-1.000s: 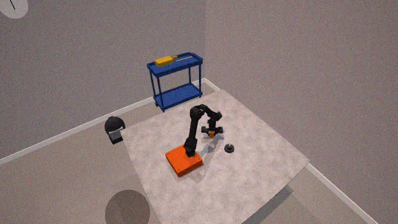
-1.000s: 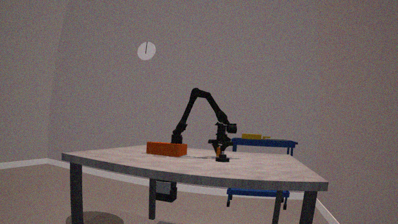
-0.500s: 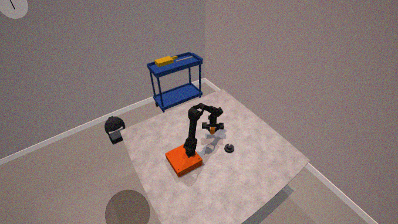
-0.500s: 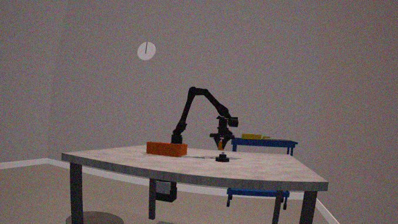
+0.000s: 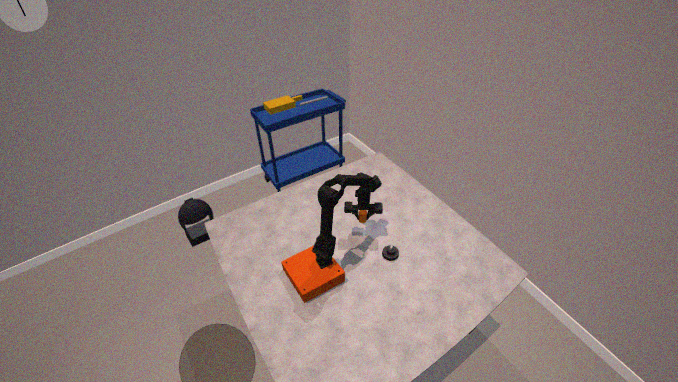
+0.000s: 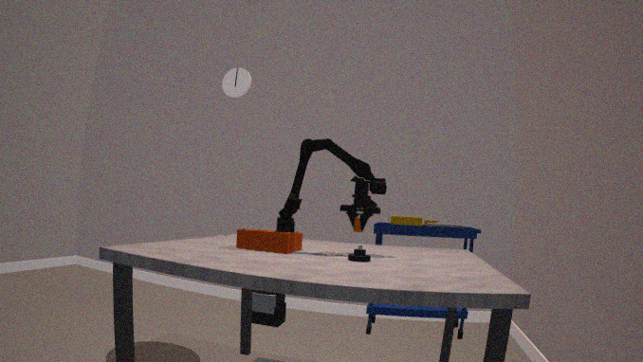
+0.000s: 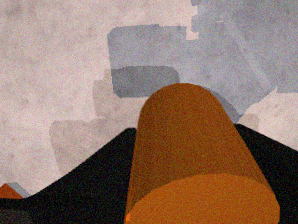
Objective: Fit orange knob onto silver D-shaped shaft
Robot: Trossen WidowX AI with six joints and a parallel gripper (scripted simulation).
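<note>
The pedestal lies 50 mm ahead of my gripper tip, 200 mm to the right of it and 80 mm below it. The rest, counted from my gripper tip: orange knob 30 mm above.
</note>
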